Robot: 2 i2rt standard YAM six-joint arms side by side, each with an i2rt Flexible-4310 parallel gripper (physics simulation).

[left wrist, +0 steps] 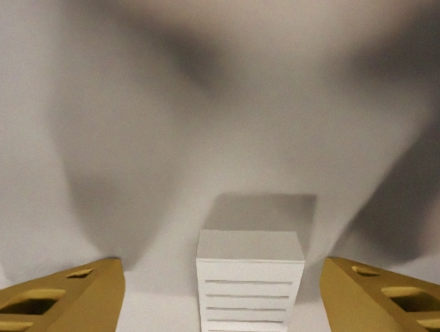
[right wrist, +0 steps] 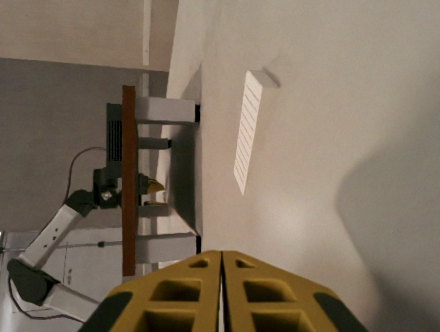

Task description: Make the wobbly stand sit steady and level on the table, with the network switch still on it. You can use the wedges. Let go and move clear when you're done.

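Places are measured from the left arm's base along level axes (x ahead, y up, z right), in metres.
Pixels of known places: left gripper, fingertip midpoint: point(left wrist: 222, 272) point(right wrist: 165, 196); right gripper, fingertip midpoint: point(right wrist: 221, 262).
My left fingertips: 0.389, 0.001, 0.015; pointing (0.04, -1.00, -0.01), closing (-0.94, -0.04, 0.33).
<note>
For each thing: its top centre in the pictures, then the offset to it from my left fingertips, as dx, dy, dz. "spot": a spot on its surface instead. Level surfaces: height alone.
- brown top at a spot on its surface: point(right wrist: 129, 200) spot: -0.171, +0.091, +0.509
- dark network switch at a spot on its surface: point(right wrist: 114, 135) spot: -0.059, +0.116, +0.477
- pale table at its surface level: dy -0.001
The stand has a brown top point(right wrist: 129, 200) and pale legs with dark feet; in the right wrist view it appears turned sideways. The dark network switch point(right wrist: 114, 135) rests on its top. Whether every foot touches the table cannot be told. One white ridged wedge point(left wrist: 247, 287) lies on the table between the spread fingers of my left gripper point(left wrist: 222, 272) point(right wrist: 161, 196), which is open, with space on both sides of the wedge. It is on the far side of the stand in the right wrist view. Another white ridged wedge point(right wrist: 248, 130) lies nearer. My right gripper point(right wrist: 221, 262) is shut and empty.
The pale table point(right wrist: 310, 150) point(left wrist: 30, 150) carries soft arm shadows. The left arm point(right wrist: 52, 232) reaches in behind the stand, beside the switch. A wall and a pale panel stand in the background of the right wrist view.
</note>
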